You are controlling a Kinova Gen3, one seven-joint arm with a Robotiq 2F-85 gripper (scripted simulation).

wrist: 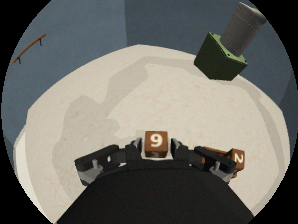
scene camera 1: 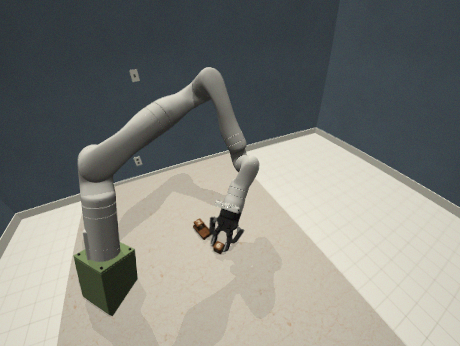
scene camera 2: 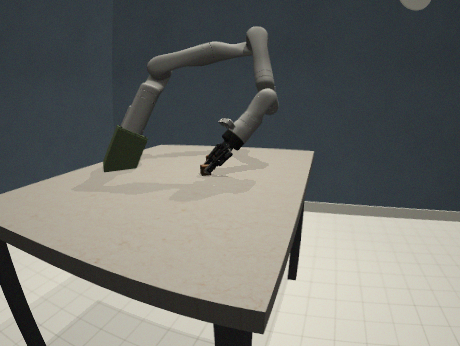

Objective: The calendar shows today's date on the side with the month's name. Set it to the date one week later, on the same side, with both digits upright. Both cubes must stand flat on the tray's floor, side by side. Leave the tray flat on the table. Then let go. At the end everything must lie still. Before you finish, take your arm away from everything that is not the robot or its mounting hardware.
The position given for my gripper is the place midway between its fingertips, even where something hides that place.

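Note:
What I can see here is my gripper (scene camera 2: pixel 204 171), (wrist: pixel 156 144), so the wrist view shows it as well.

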